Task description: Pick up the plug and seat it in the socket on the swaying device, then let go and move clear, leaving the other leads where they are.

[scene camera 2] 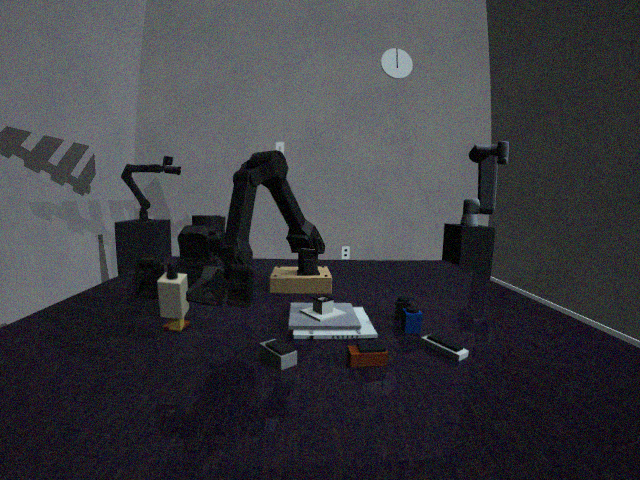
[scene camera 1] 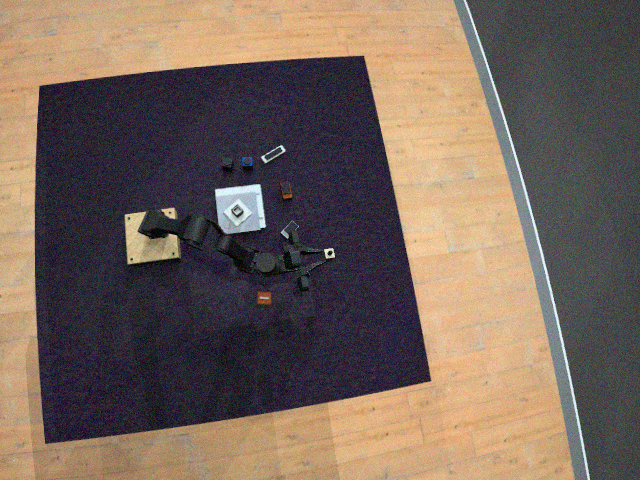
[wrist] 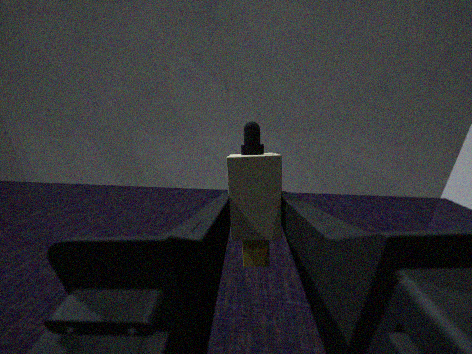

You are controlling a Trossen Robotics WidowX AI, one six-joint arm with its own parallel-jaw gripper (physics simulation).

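Observation:
The cream plug [scene camera 1: 329, 253] [scene camera 2: 172, 295] [wrist: 254, 197] is upright, with a black stub on top and a yellow prong pointing down. My gripper [scene camera 1: 326, 254] [wrist: 254, 198] is shut on it from both sides and holds it above the dark mat [scene camera 1: 155, 361] [scene camera 2: 310, 423]. The small square socket [scene camera 1: 237, 210] [scene camera 2: 323, 305] stands on a white diamond plate on the grey slab of the device [scene camera 1: 250, 224] [scene camera 2: 348, 316]. The slab sits on a white base [scene camera 1: 262, 219] [scene camera 2: 369, 328]. Plug and socket are well apart. The socket does not show in the wrist view.
A grey block [scene camera 1: 290, 229] [scene camera 2: 280, 354], an orange block [scene camera 1: 286, 190] [scene camera 2: 368, 356], a white strip [scene camera 1: 272, 153] [scene camera 2: 458, 354], a blue block [scene camera 1: 247, 162] [scene camera 2: 413, 321] and a black block [scene camera 1: 227, 164] lie around the device. A flat orange piece [scene camera 1: 264, 298] [scene camera 2: 169, 326] lies near the arm.

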